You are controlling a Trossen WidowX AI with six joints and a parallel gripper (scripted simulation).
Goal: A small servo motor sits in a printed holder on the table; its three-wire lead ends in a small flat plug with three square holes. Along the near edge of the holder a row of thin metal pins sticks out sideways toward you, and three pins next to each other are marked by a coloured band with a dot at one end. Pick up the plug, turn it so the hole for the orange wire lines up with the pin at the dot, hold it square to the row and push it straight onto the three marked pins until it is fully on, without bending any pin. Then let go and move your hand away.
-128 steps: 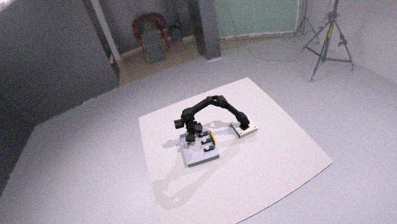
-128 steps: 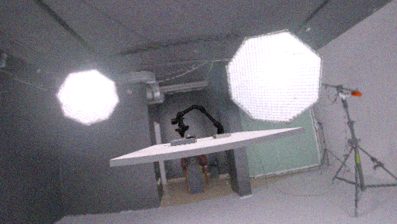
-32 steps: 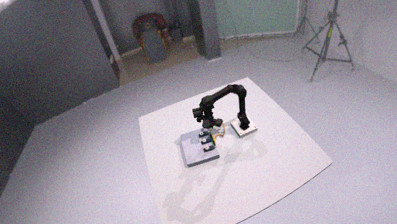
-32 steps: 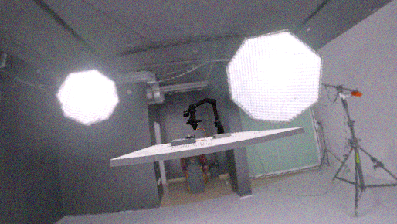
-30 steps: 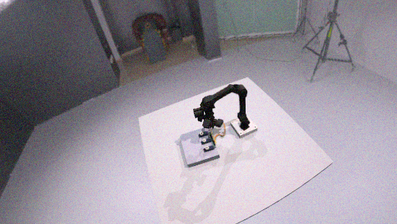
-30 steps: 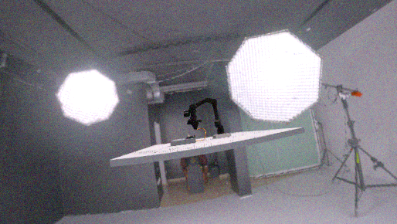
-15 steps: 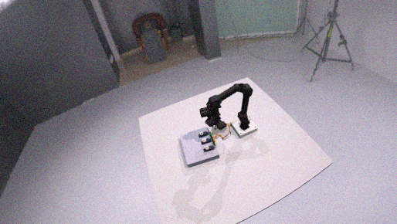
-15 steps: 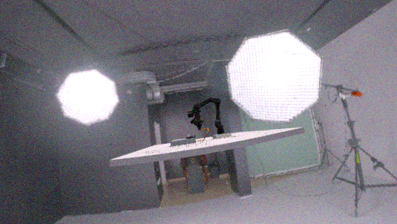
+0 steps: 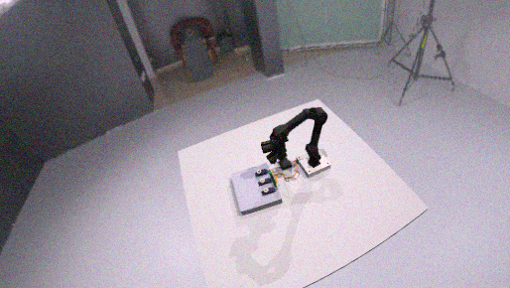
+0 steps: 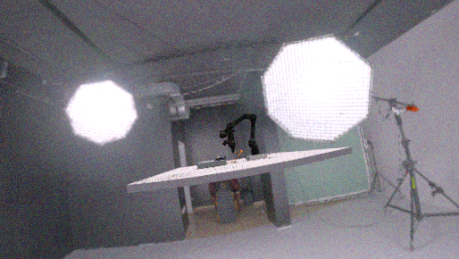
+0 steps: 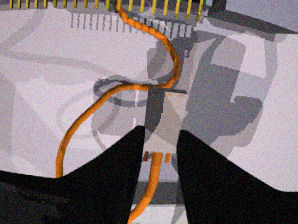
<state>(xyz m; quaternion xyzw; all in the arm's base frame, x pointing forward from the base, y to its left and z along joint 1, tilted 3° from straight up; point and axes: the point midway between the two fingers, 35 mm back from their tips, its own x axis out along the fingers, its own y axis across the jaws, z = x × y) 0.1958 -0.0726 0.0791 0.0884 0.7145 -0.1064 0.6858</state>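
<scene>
Now: gripper tip 80 mm short of the green marked band, 20 mm to the left of it and 20 mm above it. Also, from my gripper tip: grey printed holder 240 mm ahead, 70 mm below, 30 mm to the right.
</scene>
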